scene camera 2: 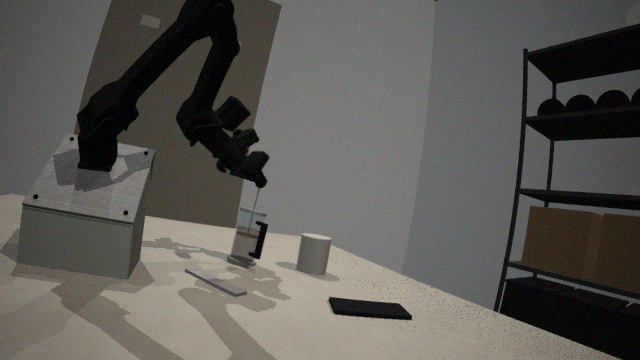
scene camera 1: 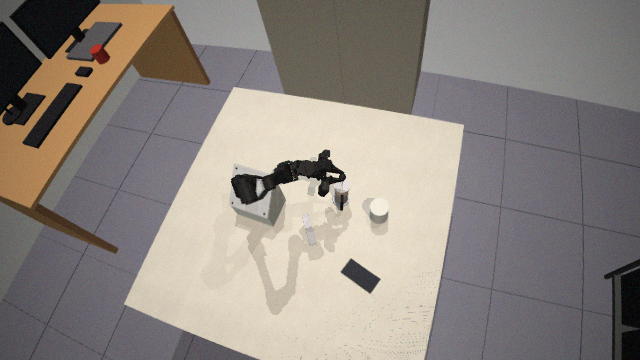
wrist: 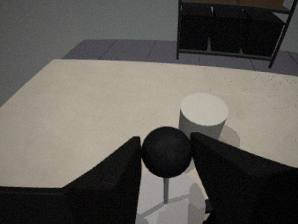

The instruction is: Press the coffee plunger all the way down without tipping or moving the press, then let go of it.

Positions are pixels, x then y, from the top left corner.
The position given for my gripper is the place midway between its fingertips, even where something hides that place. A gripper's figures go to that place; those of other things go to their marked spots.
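I find my own gripper point(scene camera 2: 262, 182) at 810 mm from the lens. A glass coffee press point(scene camera 2: 250, 232) is 780 mm from the lens, while a black flat slab point(scene camera 2: 342, 306) is 600 mm from the lens. As for the marked spots on the glass coffee press and the black flat slab, they are 310 mm apart.
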